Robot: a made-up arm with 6 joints. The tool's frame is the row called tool.
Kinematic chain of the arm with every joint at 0, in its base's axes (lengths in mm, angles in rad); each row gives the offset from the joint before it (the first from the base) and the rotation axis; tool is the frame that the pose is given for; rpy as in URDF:
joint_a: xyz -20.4 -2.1 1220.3 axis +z
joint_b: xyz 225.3 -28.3 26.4 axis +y
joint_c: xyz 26.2 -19 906.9 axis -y
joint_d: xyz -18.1 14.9 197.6 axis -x
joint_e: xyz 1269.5 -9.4 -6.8 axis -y
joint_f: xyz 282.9 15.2 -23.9 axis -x
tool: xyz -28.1 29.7 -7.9 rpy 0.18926 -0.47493 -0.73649
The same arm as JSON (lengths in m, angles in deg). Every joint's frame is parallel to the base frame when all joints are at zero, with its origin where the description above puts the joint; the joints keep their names.
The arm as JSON. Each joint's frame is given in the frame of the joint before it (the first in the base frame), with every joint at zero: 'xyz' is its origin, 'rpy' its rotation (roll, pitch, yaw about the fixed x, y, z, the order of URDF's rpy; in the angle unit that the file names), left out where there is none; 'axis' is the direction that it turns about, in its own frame. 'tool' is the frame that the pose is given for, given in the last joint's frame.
{
  "units": {
    "length": "m",
    "angle": "deg"
  },
  "joints": [
    {
      "name": "joint_a",
      "type": "revolute",
      "origin": {
        "xyz": [
          -0.0204,
          -0.0021,
          1.2203
        ]
      },
      "axis": [
        0.0,
        0.0,
        1.0
      ]
    },
    {
      "name": "joint_b",
      "type": "revolute",
      "origin": {
        "xyz": [
          0.2253,
          -0.0283,
          0.0264
        ]
      },
      "axis": [
        0.0,
        1.0,
        0.0
      ]
    },
    {
      "name": "joint_c",
      "type": "revolute",
      "origin": {
        "xyz": [
          0.0262,
          -0.019,
          0.9069
        ]
      },
      "axis": [
        0.0,
        -1.0,
        0.0
      ]
    },
    {
      "name": "joint_d",
      "type": "revolute",
      "origin": {
        "xyz": [
          -0.0181,
          0.0149,
          0.1976
        ]
      },
      "axis": [
        -1.0,
        0.0,
        0.0
      ]
    },
    {
      "name": "joint_e",
      "type": "revolute",
      "origin": {
        "xyz": [
          1.2695,
          -0.0094,
          -0.0068
        ]
      },
      "axis": [
        0.0,
        -1.0,
        0.0
      ]
    },
    {
      "name": "joint_f",
      "type": "revolute",
      "origin": {
        "xyz": [
          0.2829,
          0.0152,
          -0.0239
        ]
      },
      "axis": [
        -1.0,
        0.0,
        0.0
      ]
    }
  ],
  "tool": {
    "origin": {
      "xyz": [
        -0.0281,
        0.0297,
        -0.0079
      ],
      "rpy": [
        10.84,
        -27.21,
        -42.2
      ]
    }
  }
}

